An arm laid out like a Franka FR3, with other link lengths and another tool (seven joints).
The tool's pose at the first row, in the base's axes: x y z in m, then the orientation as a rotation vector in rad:
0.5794 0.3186 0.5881 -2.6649 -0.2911 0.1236
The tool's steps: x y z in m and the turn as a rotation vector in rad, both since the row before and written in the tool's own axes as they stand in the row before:
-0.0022 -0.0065 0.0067 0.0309 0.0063 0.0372
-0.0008 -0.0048 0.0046 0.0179 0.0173 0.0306
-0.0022 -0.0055 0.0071 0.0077 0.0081 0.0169
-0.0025 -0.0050 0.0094 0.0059 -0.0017 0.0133
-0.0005 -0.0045 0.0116 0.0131 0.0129 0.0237
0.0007 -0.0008 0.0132 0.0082 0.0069 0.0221
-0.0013 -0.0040 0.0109 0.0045 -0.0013 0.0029
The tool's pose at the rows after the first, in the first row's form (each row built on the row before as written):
0.5752 0.3267 0.5851 -2.6403 -0.2358 0.1303
0.5731 0.3328 0.5834 -2.6269 -0.1876 0.1191
0.5695 0.3406 0.5800 -2.6213 -0.1619 0.1147
0.5655 0.3491 0.5744 -2.6168 -0.1445 0.1218
0.5633 0.3586 0.5666 -2.6063 -0.1079 0.1137
0.5626 0.3660 0.5556 -2.6000 -0.0760 0.1128
0.5601 0.3749 0.5484 -2.5956 -0.0724 0.1156

